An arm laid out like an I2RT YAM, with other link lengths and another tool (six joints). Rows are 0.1 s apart.
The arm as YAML. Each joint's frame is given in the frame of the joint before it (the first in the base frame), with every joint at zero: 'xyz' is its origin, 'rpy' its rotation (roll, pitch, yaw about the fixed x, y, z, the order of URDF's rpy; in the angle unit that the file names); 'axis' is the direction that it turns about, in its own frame. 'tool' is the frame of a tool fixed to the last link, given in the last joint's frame.
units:
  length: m
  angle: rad
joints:
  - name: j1
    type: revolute
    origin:
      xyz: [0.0, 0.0, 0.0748]
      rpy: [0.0, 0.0, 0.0]
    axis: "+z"
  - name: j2
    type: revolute
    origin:
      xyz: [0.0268, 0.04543, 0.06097]
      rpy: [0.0, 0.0, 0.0]
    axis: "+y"
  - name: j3
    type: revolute
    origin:
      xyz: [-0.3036, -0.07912, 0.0]
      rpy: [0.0, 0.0, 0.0]
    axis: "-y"
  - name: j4
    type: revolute
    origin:
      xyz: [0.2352, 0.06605, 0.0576]
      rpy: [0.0, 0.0, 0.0]
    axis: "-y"
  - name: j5
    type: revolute
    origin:
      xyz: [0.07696, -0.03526, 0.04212]
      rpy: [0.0, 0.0, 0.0]
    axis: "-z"
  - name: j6
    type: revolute
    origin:
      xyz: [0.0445, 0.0, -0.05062]
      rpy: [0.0, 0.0, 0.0]
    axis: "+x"
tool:
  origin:
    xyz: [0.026, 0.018, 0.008]
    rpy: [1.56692, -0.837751, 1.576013]
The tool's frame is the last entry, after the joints.
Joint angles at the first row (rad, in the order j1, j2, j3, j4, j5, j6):
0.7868, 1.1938, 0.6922, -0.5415, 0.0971, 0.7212
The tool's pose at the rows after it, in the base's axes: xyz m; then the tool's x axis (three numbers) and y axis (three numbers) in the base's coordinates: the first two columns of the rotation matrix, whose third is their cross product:
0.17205 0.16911 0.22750 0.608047 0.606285 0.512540 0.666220 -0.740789 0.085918
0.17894 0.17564 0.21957 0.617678 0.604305 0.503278 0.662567 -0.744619 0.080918
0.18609 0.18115 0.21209 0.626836 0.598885 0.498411 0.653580 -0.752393 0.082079
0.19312 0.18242 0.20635 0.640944 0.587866 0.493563 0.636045 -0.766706 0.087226
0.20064 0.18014 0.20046 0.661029 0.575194 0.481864 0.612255 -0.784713 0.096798
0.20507 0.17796 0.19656 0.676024 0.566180 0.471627 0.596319 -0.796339 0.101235
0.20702 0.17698 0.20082 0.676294 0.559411 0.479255 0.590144 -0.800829 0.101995
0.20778 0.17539 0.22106 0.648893 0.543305 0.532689 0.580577 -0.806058 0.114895
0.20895 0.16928 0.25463 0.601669 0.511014 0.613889 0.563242 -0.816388 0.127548
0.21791 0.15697 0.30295 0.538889 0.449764 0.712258 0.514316 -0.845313 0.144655
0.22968 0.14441 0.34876 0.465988 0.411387 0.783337 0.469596 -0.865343 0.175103
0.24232 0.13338 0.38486 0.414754 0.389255 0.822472 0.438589 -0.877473 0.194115
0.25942 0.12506 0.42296 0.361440 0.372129 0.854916 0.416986 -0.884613 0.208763
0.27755 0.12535 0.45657 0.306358 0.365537 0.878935 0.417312 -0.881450 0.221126
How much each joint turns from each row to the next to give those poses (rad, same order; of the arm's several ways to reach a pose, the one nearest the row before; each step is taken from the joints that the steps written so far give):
-0.0015, 0.0408, -0.0015, 0.0492, 0.0038, 0.0133
-0.0012, 0.0516, 0.0000, 0.0401, -0.0023, 0.0073
-0.0023, 0.0476, 0.0000, 0.0412, 0.0057, 0.0084
-0.0122, 0.0340, 0.0000, 0.0274, 0.0096, 0.0072
-0.0221, 0.0297, -0.0001, 0.0157, 0.0118, 0.0038
-0.0153, 0.0180, 0.0001, 0.0057, 0.0057, 0.0035
-0.0072, -0.0077, 0.0107, -0.0096, 0.0012, -0.0012
-0.0023, -0.0549, 0.0278, -0.0202, 0.0171, -0.0080
-0.0179, -0.0847, 0.0496, -0.0320, 0.0130, -0.0213
-0.0557, -0.0747, 0.0995, -0.0362, 0.0118, -0.0336
-0.0668, -0.0287, 0.1176, -0.0249, 0.0000, -0.0557
-0.0679, 0.0088, 0.1151, -0.0270, -0.0251, -0.0481
-0.0671, 0.0431, 0.1454, -0.0290, -0.0412, -0.0446
-0.0359, 0.0679, 0.1514, -0.0229, -0.0393, -0.0336

